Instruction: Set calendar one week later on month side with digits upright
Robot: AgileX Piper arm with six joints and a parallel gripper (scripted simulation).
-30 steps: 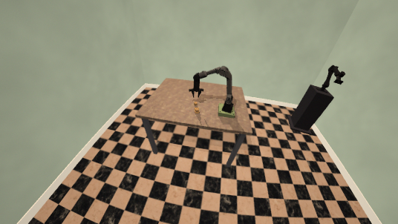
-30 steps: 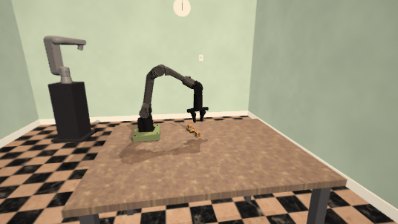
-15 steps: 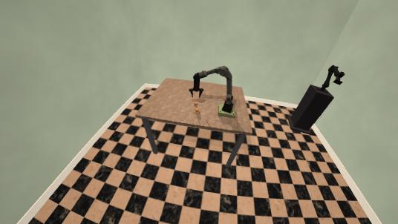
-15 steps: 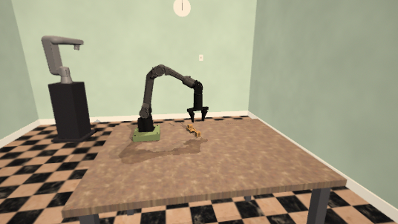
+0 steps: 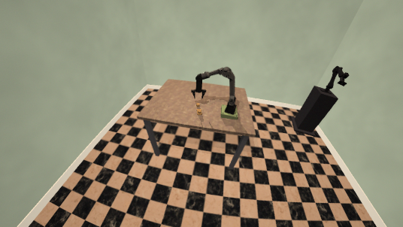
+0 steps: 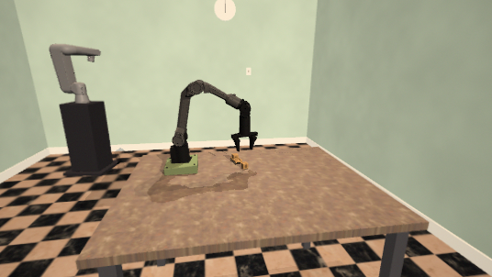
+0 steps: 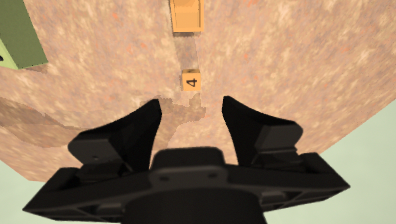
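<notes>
The orange tray is 10 cm below my hand, 9 cm to the left of it and 5 cm behind it.
</notes>
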